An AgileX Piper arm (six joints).
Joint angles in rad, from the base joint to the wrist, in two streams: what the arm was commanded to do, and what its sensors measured. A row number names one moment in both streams.
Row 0, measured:
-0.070, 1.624, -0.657, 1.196, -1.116, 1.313
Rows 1 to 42, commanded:
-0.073, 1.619, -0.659, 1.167, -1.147, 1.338
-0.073, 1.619, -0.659, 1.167, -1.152, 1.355
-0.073, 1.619, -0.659, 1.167, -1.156, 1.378
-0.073, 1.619, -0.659, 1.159, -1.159, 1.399
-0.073, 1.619, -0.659, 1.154, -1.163, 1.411
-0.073, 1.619, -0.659, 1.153, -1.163, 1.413
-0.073, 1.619, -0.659, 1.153, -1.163, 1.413
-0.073, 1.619, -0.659, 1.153, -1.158, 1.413
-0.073, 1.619, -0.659, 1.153, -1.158, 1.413
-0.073, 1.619, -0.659, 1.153, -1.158, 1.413
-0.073, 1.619, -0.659, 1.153, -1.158, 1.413
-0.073, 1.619, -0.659, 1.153, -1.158, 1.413
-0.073, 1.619, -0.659, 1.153, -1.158, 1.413
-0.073, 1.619, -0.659, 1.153, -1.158, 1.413
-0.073, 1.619, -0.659, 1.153, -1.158, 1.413
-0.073, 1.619, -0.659, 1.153, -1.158, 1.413
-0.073, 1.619, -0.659, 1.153, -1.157, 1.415
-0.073, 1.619, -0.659, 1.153, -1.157, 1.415
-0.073, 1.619, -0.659, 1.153, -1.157, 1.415
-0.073, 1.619, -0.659, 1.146, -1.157, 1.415
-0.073, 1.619, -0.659, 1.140, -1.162, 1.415
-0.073, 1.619, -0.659, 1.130, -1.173, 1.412
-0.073, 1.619, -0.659, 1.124, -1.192, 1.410
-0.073, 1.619, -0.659, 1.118, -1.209, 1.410
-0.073, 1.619, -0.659, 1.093, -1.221, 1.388
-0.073, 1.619, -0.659, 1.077, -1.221, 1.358
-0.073, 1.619, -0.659, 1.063, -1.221, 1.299
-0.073, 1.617, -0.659, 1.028, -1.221, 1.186
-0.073, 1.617, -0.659, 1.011, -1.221, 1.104
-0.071, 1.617, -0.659, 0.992, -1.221, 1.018
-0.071, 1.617, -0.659, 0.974, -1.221, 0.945
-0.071, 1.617, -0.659, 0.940, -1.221, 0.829
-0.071, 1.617, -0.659, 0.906, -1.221, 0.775
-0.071, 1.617, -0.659, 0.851, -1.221, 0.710
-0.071, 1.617, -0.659, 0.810, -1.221, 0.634
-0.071, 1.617, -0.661, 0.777, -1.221, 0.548
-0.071, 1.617, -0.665, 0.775, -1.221, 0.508
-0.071, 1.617, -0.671, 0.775, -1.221, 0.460
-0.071, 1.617, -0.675, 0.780, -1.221, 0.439
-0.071, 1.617, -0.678, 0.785, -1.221, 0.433
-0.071, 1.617, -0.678, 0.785, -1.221, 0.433
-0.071, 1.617, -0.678, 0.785, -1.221, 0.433
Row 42, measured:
-0.070, 1.624, -0.669, 0.808, -1.198, 0.479
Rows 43 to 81, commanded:
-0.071, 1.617, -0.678, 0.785, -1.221, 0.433
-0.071, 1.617, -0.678, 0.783, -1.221, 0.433
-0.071, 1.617, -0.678, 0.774, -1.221, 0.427
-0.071, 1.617, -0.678, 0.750, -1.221, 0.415
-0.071, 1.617, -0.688, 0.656, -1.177, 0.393
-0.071, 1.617, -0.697, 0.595, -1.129, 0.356
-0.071, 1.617, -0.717, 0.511, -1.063, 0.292
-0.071, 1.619, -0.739, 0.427, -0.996, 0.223
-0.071, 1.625, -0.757, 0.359, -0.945, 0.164
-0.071, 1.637, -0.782, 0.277, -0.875, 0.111
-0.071, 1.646, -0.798, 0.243, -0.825, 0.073
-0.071, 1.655, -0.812, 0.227, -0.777, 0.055
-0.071, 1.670, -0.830, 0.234, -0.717, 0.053
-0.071, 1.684, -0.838, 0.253, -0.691, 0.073
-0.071, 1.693, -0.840, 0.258, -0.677, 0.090
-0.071, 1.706, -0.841, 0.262, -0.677, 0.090
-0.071, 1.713, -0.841, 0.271, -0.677, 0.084
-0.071, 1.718, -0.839, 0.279, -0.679, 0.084
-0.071, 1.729, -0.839, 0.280, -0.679, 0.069
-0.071, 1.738, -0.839, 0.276, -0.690, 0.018
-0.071, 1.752, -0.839, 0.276, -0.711, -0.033
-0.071, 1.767, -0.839, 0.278, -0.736, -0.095
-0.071, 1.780, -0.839, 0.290, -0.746, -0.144
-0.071, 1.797, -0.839, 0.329, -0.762, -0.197
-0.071, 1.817, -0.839, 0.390, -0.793, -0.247
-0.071, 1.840, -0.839, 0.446, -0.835, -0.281
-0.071, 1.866, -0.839, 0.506, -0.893, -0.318
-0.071, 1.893, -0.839, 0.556, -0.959, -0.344
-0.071, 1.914, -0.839, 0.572, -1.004, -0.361
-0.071, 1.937, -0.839, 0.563, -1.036, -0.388
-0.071, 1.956, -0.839, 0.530, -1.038, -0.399
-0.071, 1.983, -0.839, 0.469, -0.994, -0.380
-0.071, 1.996, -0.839, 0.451, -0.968, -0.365
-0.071, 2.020, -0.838, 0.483, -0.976, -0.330
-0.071, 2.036, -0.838, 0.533, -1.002, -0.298
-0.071, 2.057, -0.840, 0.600, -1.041, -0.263
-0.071, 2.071, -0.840, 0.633, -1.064, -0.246
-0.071, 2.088, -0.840, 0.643, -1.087, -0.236
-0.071, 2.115, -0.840, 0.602, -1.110, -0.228
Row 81, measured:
-0.070, 2.056, -0.835, 0.567, -1.002, -0.284
